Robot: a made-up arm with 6 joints. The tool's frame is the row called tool.
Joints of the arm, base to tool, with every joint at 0 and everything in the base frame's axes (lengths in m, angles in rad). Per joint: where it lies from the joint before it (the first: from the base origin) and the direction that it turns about. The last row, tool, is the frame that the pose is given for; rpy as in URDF.
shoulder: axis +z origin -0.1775 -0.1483 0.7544
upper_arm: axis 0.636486 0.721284 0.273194 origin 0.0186 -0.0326 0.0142
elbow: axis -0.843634 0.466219 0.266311 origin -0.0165 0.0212 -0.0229
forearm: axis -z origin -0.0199 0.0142 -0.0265
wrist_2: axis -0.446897 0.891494 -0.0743 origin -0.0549 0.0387 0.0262
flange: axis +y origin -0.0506 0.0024 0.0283
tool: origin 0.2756 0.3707 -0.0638 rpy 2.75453 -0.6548 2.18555
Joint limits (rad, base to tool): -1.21..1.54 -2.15..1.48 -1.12..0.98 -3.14..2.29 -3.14..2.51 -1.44..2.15
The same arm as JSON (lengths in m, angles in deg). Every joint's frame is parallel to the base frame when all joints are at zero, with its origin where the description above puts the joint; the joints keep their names.
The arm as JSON. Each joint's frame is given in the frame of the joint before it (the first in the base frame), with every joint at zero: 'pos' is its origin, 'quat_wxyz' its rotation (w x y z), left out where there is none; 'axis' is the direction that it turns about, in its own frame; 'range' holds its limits. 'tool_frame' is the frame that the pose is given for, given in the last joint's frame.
{"length_unit": "m", "angle_unit": "deg", "joints": [{"joint": "shoulder", "pos": [-0.1775, -0.1483, 0.7544], "axis": [0.0, 0.0, 1.0], "range": [-69.33, 88.24]}, {"joint": "upper_arm", "pos": [0.0186, -0.0326, 0.0142], "axis": [0.636486, 0.721284, 0.273194], "range": [-123.19, 84.8]}, {"joint": "elbow", "pos": [-0.0165, 0.0212, -0.0229], "axis": [-0.843634, 0.466219, 0.266311], "range": [-64.17, 56.15]}, {"joint": "forearm", "pos": [-0.0199, 0.0142, -0.0265], "axis": [0.0, 0.0, -1.0], "range": [-179.91, 131.21]}, {"joint": "wrist_2", "pos": [-0.0549, 0.0387, 0.0262], "axis": [-0.446897, 0.891494, -0.0743], "range": [-179.91, 143.81]}, {"joint": "flange", "pos": [-0.0506, 0.0024, 0.0283], "axis": [0.0, 1.0, 0.0], "range": [-82.51, 123.19]}], "tool_frame": {"pos": [0.2756, 0.3707, -0.0638], "quat_wxyz": [0.19643, -0.482371, -0.796595, -0.30687]}}
